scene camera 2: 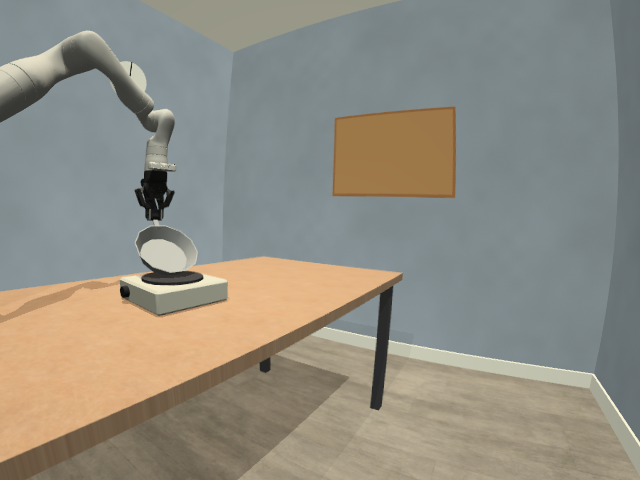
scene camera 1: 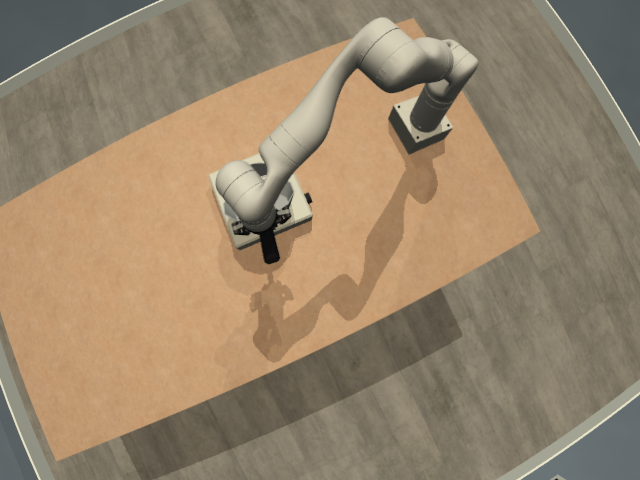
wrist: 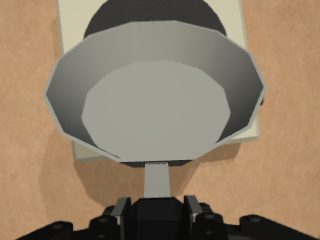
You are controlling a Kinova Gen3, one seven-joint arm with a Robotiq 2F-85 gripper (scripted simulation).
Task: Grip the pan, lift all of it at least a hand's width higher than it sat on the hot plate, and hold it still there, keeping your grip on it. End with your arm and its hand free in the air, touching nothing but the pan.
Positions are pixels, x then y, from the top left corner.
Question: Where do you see a grey pan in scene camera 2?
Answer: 167, 251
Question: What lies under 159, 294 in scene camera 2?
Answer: A white hot plate.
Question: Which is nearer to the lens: the grey pan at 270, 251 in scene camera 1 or the white hot plate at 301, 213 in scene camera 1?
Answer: The grey pan.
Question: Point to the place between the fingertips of my gripper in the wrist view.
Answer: At 157, 212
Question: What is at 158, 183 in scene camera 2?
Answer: My gripper.
